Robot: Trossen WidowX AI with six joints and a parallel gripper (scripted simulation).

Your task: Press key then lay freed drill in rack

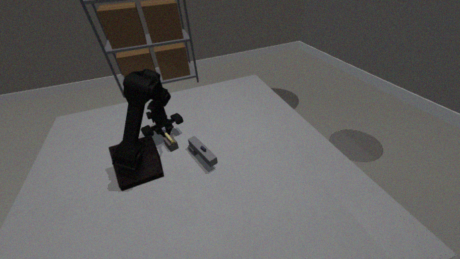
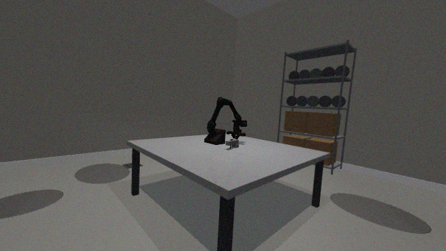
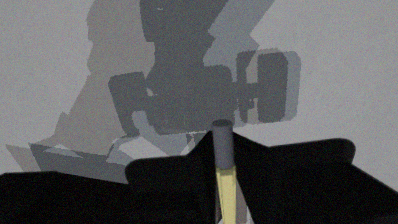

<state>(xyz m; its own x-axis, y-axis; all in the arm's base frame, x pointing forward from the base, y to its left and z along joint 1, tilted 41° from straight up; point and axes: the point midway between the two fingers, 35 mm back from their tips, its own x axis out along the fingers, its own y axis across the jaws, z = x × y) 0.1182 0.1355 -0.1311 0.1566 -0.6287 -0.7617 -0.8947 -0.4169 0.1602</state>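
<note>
Right now my gripper tip is 3 cm to the left of the drill, 3 cm below it and 2 cm short of it. The rest, counted from my gripper tip: grey holder block: 17 cm to the right, 16 cm ahead, 3 cm above; then rack: 5 cm to the right, 2 cm ahead, 1 cm above; then blue key: 19 cm to the right, 17 cm ahead, 4 cm above.
</note>
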